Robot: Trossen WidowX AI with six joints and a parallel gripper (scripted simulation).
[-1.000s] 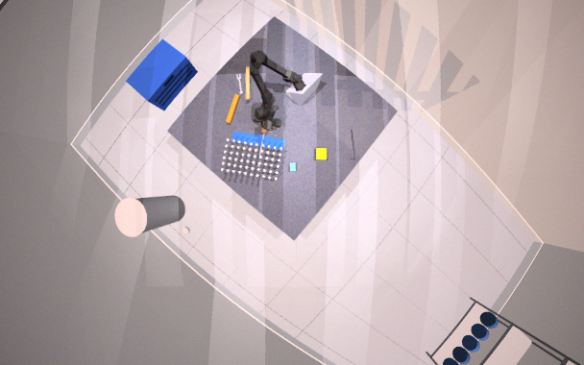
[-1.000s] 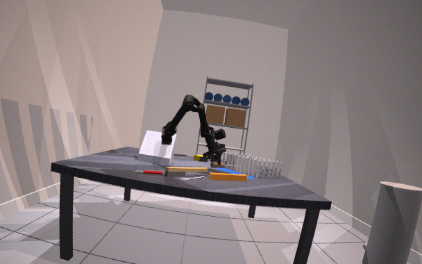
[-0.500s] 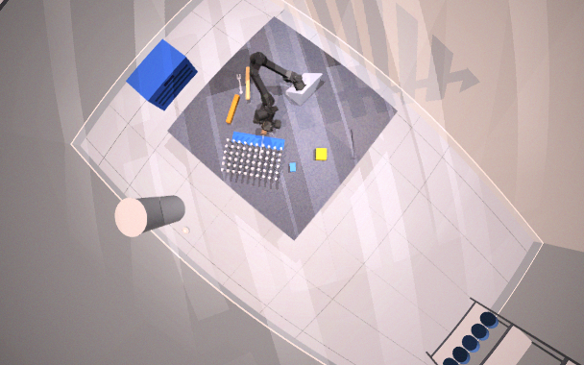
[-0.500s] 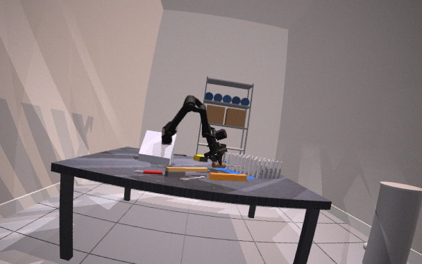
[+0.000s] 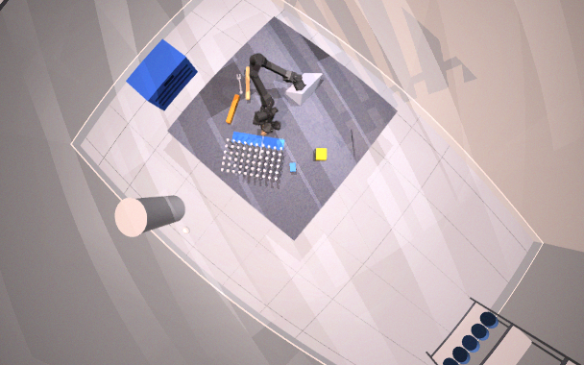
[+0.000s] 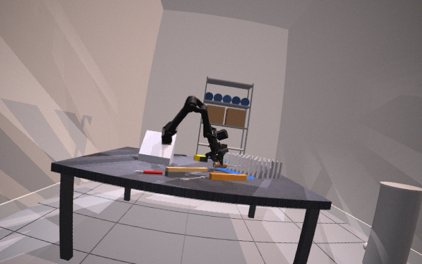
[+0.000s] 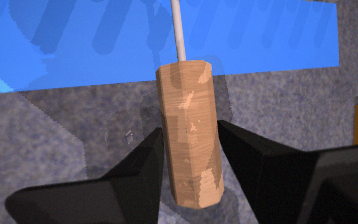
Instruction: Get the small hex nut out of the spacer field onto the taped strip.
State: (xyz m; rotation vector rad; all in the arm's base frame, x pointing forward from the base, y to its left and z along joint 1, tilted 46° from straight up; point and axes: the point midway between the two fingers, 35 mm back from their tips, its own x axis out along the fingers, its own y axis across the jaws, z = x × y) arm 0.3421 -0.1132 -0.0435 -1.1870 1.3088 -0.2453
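My gripper tip is now 90 mm short of the blue taped strip and 40 mm above it. Round my gripper tip: orange bar 300 mm to the right, 20 mm below, 10 mm ahead; blue block 320 mm to the left, 100 mm ahead, 20 mm below; hook tool 90 mm ahead, 50 mm to the left.
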